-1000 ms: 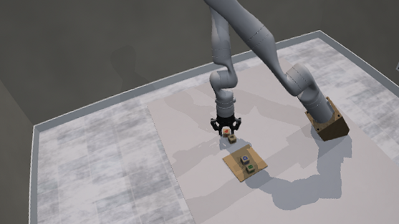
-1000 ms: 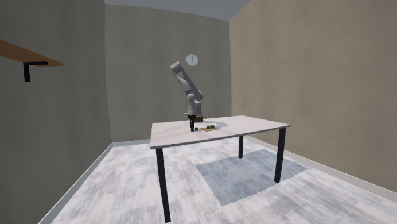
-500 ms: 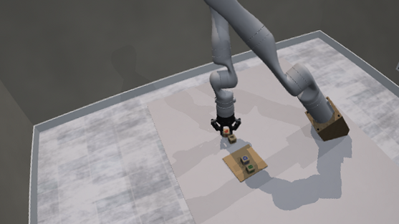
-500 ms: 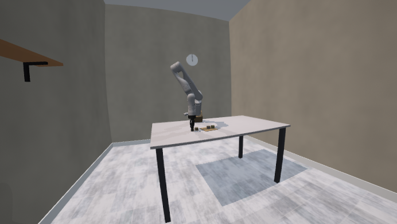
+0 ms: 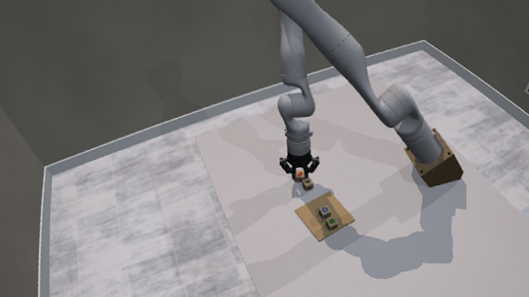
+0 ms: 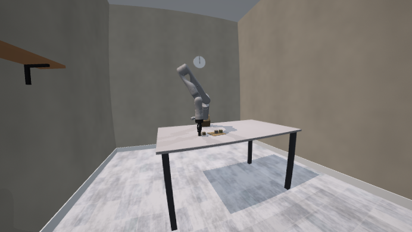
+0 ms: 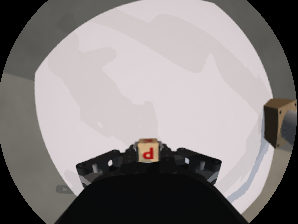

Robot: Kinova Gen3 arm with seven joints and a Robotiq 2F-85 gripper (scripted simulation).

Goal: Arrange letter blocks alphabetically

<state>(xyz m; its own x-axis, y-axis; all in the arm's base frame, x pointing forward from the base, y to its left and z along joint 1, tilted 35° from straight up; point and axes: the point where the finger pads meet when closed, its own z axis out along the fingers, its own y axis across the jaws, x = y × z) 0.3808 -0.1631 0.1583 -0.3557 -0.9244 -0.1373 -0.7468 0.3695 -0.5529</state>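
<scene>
Now: hand 40 mm to the right of the block and 10 mm past it. The rest, counted from my hand: tan mat 170 mm to the left, 20 mm below.
</scene>
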